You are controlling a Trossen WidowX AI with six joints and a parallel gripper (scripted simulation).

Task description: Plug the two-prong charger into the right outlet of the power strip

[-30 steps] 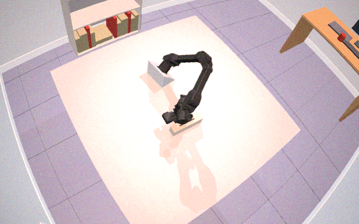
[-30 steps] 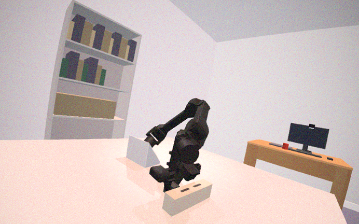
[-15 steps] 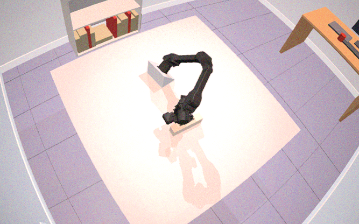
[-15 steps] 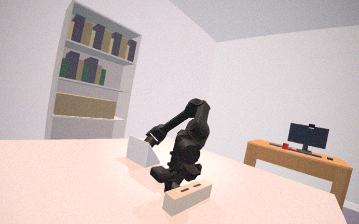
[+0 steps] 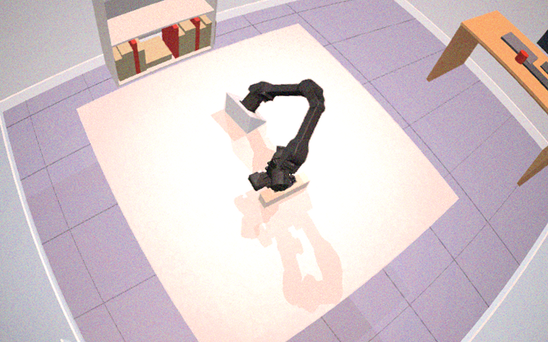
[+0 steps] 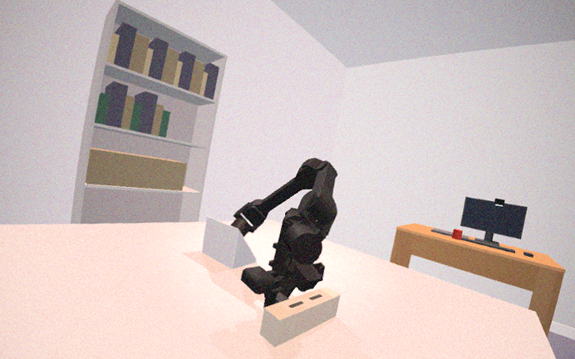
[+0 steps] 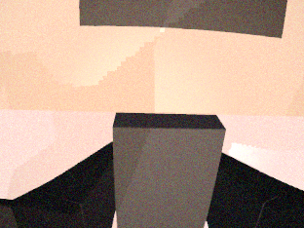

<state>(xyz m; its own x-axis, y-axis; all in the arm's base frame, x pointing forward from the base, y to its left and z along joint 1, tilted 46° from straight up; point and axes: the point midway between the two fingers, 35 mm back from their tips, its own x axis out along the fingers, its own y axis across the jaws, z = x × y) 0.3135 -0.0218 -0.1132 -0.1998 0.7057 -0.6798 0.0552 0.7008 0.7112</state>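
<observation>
Now: gripper tip 20 mm short of the two-prong charger and 10 mm below it.
</observation>
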